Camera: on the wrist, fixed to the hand. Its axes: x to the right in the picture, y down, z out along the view.
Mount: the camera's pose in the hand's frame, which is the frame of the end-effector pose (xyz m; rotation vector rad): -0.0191 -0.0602 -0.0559 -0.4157 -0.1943 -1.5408
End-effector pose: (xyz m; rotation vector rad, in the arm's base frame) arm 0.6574 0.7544 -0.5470 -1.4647 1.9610 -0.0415
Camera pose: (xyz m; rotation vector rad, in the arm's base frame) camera 0.6807 0.7287 -0.4701 -2.7468 0.3039 -0.1589
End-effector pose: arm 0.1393 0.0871 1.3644 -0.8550 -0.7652 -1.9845
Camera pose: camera 0.0800 0.0817 1.3047 0.4441 0.8674 2.2264
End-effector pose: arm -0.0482 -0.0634 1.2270 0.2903 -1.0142 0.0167
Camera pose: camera -0.0028 -0.1052 1.1695 0.6285 -0.7380 -1.6137
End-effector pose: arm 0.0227 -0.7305 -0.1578 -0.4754 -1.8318 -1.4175
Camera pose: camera 0.0125 -0.7989 -0.2061 -0.6837 1.5391 2.1156
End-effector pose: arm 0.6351 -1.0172 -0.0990 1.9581 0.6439 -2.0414
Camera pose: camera 0.6580 -0.9408 -0.0715 -0.6241 -1.9960 1.5884
